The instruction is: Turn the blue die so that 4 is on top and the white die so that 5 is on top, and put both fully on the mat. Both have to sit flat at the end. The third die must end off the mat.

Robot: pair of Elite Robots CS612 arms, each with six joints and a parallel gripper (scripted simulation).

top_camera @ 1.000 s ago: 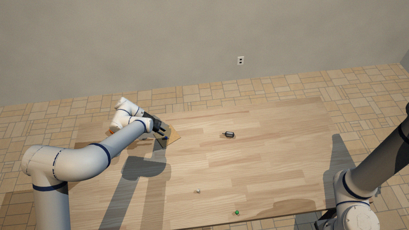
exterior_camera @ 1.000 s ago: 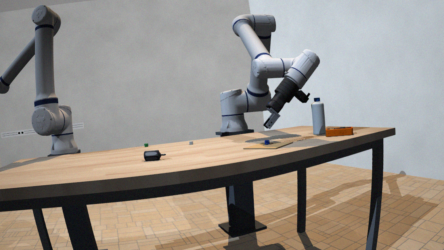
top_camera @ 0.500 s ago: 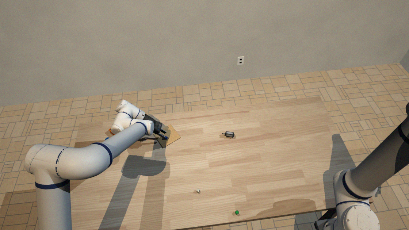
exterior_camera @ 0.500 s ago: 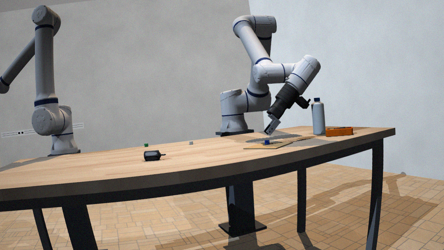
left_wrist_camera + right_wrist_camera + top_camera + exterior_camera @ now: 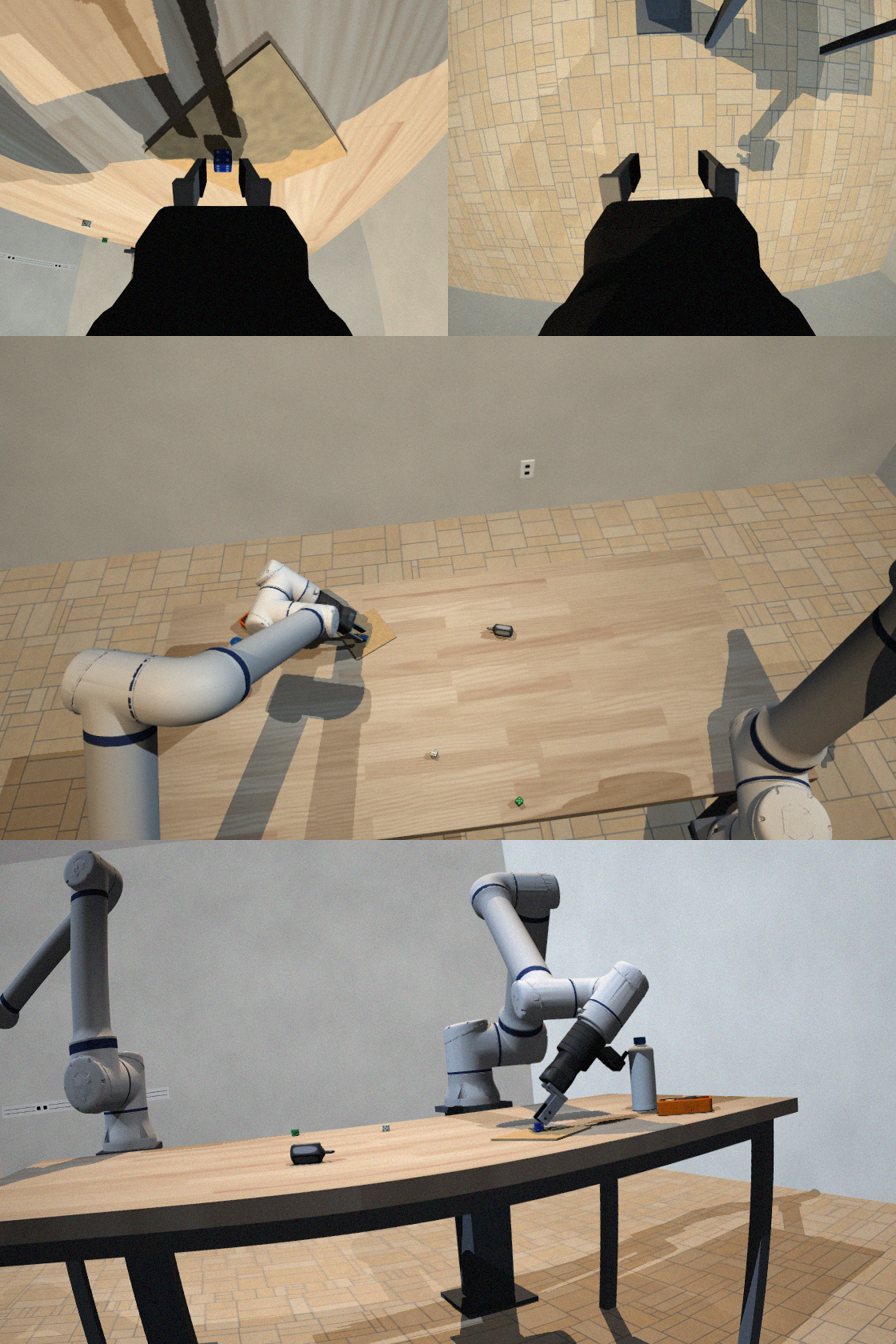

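Right now my left hand is 20 mm above the blue die, 10 mm to the left of it and 10 mm past it. Round my left hand: bottle (330 mm to the left, 50 mm above, 30 mm behind); dark tool (430 mm to the right, 90 mm behind, 20 mm below); tan mat (30 mm below, 20 mm to the right, 20 mm ahead).
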